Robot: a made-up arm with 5 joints.
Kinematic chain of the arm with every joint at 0, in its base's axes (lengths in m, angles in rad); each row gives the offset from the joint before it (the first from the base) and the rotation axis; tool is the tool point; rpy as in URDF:
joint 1: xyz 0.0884 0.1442 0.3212 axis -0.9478 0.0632 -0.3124
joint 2: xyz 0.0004 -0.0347 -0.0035 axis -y
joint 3: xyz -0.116 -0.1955 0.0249 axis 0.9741 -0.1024 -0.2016
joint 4: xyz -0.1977 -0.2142 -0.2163 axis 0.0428 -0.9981 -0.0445
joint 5: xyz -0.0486 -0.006 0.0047 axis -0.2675 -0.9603 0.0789
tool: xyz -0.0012 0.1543 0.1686 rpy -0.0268 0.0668 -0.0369
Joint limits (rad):
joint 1: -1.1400..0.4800
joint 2: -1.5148..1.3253
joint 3: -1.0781..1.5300
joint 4: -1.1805..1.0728
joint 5: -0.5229..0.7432
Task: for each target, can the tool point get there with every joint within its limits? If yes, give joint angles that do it. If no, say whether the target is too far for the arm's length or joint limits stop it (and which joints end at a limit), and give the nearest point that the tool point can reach.
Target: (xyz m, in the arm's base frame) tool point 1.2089 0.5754 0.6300
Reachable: no: too far | nearest point 0.1108 0.4472 0.5817 | short by 1.107 m
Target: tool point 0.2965 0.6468 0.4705
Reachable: no: joint limits stop it (at a limit: joint 1, joint 2, joint 3, joint 4, joint 5) | nearest point 0.1108 0.4472 0.5817 | short by 0.294 m
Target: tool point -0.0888 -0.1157 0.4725
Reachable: yes | joints -0.0889 -1.0423 0.6577 -0.3667 -0.3313
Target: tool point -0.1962 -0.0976 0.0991
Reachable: yes | joints -0.0072 0.4679 0.6432 0.3168 -0.3791
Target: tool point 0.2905 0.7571 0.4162
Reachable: no: joint limits stop it (at a limit: joint 1, joint 2, joint 4, joint 5) | nearest point 0.0973 0.5845 0.1623 | short by 0.363 m
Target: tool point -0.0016 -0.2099 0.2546
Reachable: yes | joints -0.6581 -1.0324 0.0795 -0.5563 -0.3578
